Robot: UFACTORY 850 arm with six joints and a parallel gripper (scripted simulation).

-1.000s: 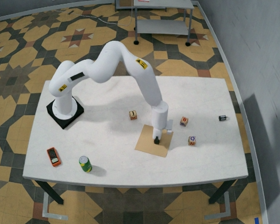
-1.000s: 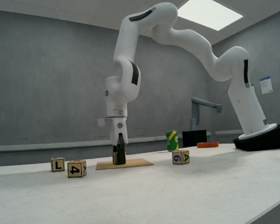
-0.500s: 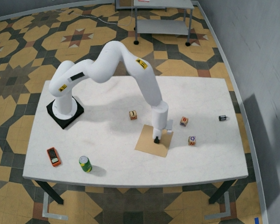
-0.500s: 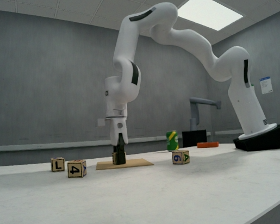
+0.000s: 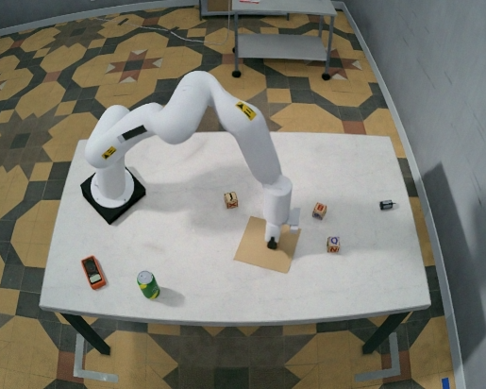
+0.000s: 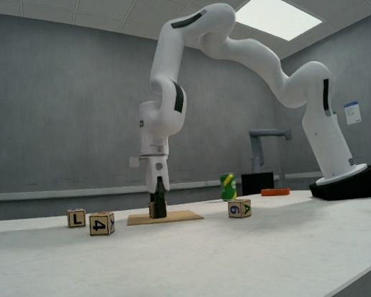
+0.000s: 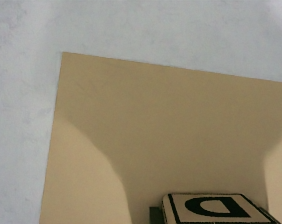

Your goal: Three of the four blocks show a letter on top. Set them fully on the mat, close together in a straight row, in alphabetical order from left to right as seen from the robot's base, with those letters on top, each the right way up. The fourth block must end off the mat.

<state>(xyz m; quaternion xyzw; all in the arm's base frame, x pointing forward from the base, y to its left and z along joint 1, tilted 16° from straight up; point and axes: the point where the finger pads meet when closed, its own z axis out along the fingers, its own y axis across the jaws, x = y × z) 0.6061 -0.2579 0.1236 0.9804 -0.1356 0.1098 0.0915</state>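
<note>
Right now my hand is 20 mm past the tan mat and 20 mm above it. The rest, counted from my hand: Q block: 220 mm ahead, 50 mm to the right; then green can: 460 mm behind, 160 mm to the right, 40 mm above; then J block: 200 mm to the left, 130 mm behind.
</note>
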